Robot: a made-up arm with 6 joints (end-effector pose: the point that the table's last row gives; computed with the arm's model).
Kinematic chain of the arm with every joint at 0, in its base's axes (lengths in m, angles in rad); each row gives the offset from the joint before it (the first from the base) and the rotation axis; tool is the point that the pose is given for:
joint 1: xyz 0 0 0.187 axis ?
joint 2: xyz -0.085 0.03 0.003 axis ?
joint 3: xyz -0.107 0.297 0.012 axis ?
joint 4: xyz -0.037 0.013 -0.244 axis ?
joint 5: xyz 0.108 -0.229 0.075 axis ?
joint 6: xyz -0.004 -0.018 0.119 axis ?
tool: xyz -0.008 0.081 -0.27
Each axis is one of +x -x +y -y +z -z.
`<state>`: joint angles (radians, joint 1 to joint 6).
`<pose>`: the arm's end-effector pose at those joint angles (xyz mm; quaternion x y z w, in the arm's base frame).
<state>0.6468 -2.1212 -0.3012 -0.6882 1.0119 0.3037</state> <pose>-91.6 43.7 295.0 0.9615 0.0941 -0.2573 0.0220</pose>
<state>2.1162 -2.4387 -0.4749 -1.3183 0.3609 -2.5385</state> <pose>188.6 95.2 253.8 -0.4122 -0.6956 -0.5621 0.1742</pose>
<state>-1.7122 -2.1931 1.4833 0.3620 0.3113 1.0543</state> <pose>565.2 -17.6 -191.3 -0.2630 -0.4393 0.2435 0.8237</pose>
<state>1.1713 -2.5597 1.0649 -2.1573 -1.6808 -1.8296</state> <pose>-534.9 80.5 58.7 0.0180 -0.0427 0.9860 0.1604</pose>
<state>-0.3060 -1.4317 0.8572 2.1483 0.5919 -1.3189</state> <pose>-177.3 -372.9 -136.6 0.1970 0.8961 0.2940 0.2680</pose>
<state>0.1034 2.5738 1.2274 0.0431 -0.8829 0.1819</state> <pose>-149.0 -301.6 550.5 -0.7162 -0.0305 -0.1203 0.6868</pose>
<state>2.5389 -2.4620 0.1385 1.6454 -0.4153 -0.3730</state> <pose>30.3 441.1 281.2 -0.0821 -0.5681 0.6841 0.4500</pose>
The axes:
joint 1: -z
joint 2: +x
joint 3: +x
joint 4: +y
joint 5: -x
joint 6: -z

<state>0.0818 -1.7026 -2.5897 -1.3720 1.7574 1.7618</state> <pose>-302.0 209.0 -419.2 0.0807 -0.1934 0.9776 0.0171</pose>
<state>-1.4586 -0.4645 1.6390 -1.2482 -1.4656 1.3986</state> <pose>-346.5 -193.2 -12.4 0.6838 0.6962 0.0908 0.1987</pose>
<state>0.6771 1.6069 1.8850 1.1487 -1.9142 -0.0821</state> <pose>-12.4 23.3 753.7 -0.4730 -0.2235 -0.5914 0.6137</pose>
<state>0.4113 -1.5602 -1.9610 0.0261 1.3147 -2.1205</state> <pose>8.4 487.7 -114.2 0.1931 -0.6333 0.5729 0.4832</pose>
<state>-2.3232 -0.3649 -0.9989 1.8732 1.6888 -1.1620</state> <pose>143.9 -77.3 393.5 0.9310 -0.3400 -0.0037 0.1329</pose>
